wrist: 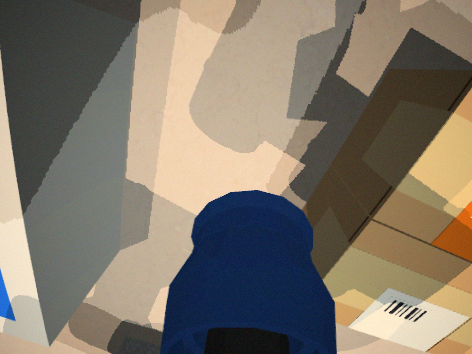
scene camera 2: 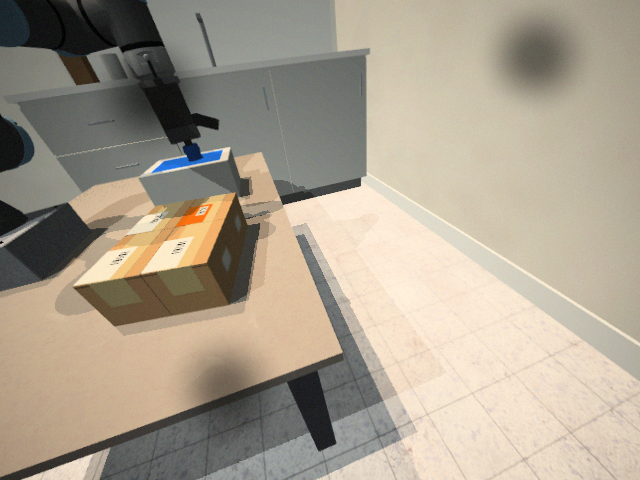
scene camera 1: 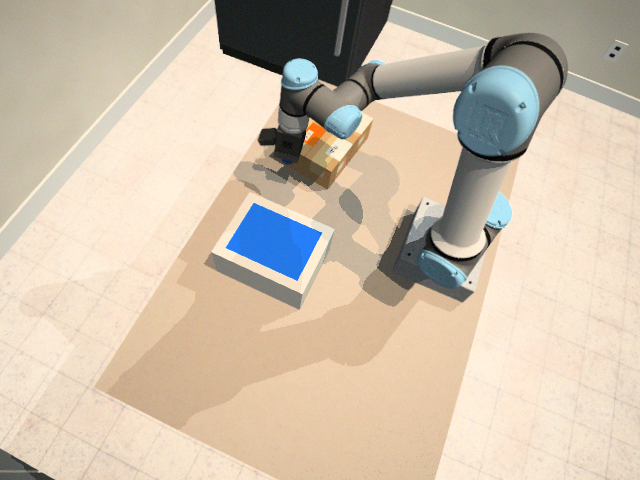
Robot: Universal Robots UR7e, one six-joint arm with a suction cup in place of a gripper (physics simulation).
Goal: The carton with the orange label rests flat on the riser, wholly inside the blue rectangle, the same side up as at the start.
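Places are measured from the arm's base along level axes (x ahead, y left, z up), in metres.
Pixels of known places: hand at its tool point: (wrist: 251, 243) (scene camera 2: 196, 159).
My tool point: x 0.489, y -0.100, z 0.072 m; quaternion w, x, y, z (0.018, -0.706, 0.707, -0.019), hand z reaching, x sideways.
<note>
Ahead of a thing's pixels: the offset from my tool point to its top centre. Level surfaces: height alone.
The carton {dx -0.009, dy -0.150, dz -0.069 m} (scene camera 1: 330, 164) (scene camera 2: 227, 206) (wrist: 415, 215) sits flat on the table, its orange label {dx -0.036, dy -0.165, dz -0.069 m} (scene camera 1: 314, 132) (scene camera 2: 194, 214) (wrist: 457, 235) facing up. Part of it is hidden by the arm in scene camera 1. The pale riser {dx -0.025, dy +0.227, dz -0.041 m} (scene camera 1: 258, 279) (scene camera 2: 206, 180) (wrist: 95, 165) stands apart from it, with the blue rectangle {dx -0.025, dy +0.227, dz -0.041 m} (scene camera 1: 276, 240) (scene camera 2: 168, 164) (wrist: 5, 300) bare on top. My blue suction cup (scene camera 1: 287, 162) (scene camera 2: 193, 152) (wrist: 252, 200) is shut on nothing. It hangs in the air above the table, near the labelled end of the carton and between carton and riser, touching neither.
The arm's grey base block (scene camera 1: 413, 258) (scene camera 2: 46, 242) stands on the table {dz -0.162 m} (scene camera 1: 310, 372) (scene camera 2: 248, 341), to one side of the riser and carton. A dark fridge (scene camera 1: 289, 36) stands on the floor beyond the carton's end. Grey cabinets (scene camera 2: 320, 129) stand behind the table in scene camera 2.
</note>
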